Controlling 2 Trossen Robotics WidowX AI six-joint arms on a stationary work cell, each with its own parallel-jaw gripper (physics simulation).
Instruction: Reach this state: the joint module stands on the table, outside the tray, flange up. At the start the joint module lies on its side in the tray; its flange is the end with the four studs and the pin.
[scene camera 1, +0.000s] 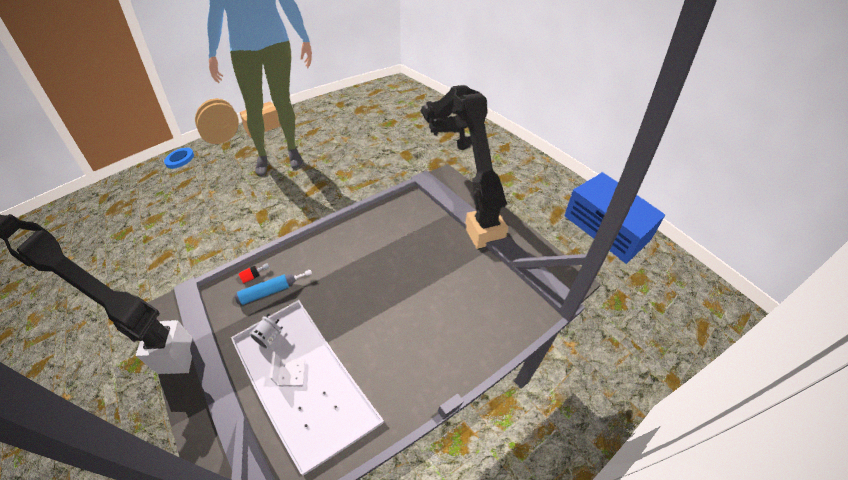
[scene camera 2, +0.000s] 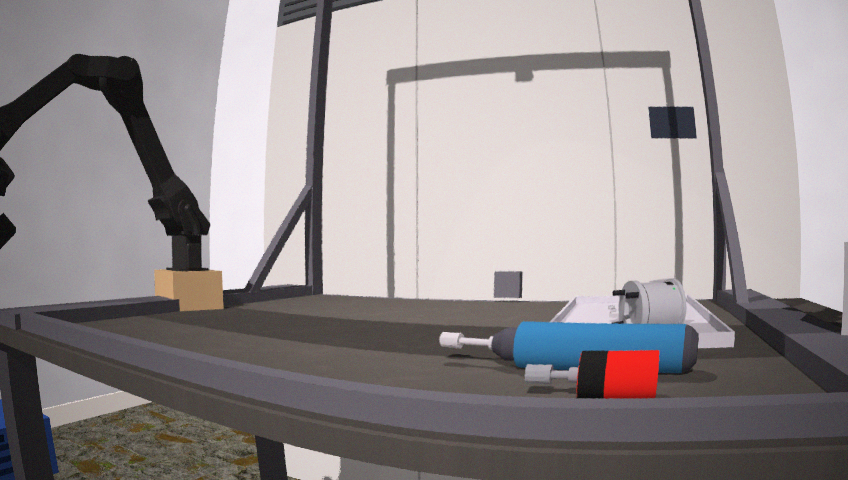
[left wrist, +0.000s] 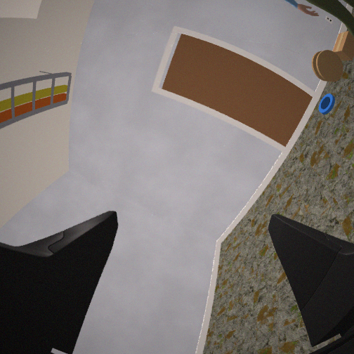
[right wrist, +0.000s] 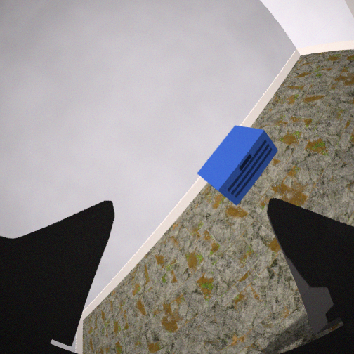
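Seen in the pictures: left arm's base, link origin: (scene camera 1: 156, 337); right arm's base, link origin: (scene camera 1: 487, 220) (scene camera 2: 186, 270).
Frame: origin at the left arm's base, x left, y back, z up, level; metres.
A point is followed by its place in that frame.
The grey joint module (scene camera 1: 266, 333) @(y -0.291, x 0.023, z -0.049 m) (scene camera 2: 656, 302) @(y -0.263, x 0.063, z -0.062 m) lies on its side in the white tray (scene camera 1: 351, 421) @(y -0.493, x -0.204, z -0.103 m) (scene camera 2: 718, 339) @(y -0.186, x 0.053, z -0.098 m), near the tray's upper end in scene camera 1. Its dark studs point to the right in scene camera 1 and to the left in scene camera 2; the pin cannot be told apart. My left gripper (left wrist: 196, 222) is open and empty, facing the wall and floor away from the table. My right gripper (right wrist: 192, 208) is open and empty, far from the module and facing a wall and the floor. The left gripper does not show in the scene cameras.
A blue tool (scene camera 1: 261, 289) @(y -0.252, x 0.184, z -0.069 m) (scene camera 2: 601, 346) @(y -0.241, x 0.214, z -0.081 m) and a smaller red tool (scene camera 1: 246, 275) @(y -0.191, x 0.249, z -0.077 m) (scene camera 2: 630, 374) @(y -0.178, x 0.274, z -0.085 m) lie beside the tray. A pale bracket (scene camera 1: 291, 374) @(y -0.351, x -0.076, z -0.090 m) and several small dark pieces are in the tray. Grey posts stand at the table's sides.
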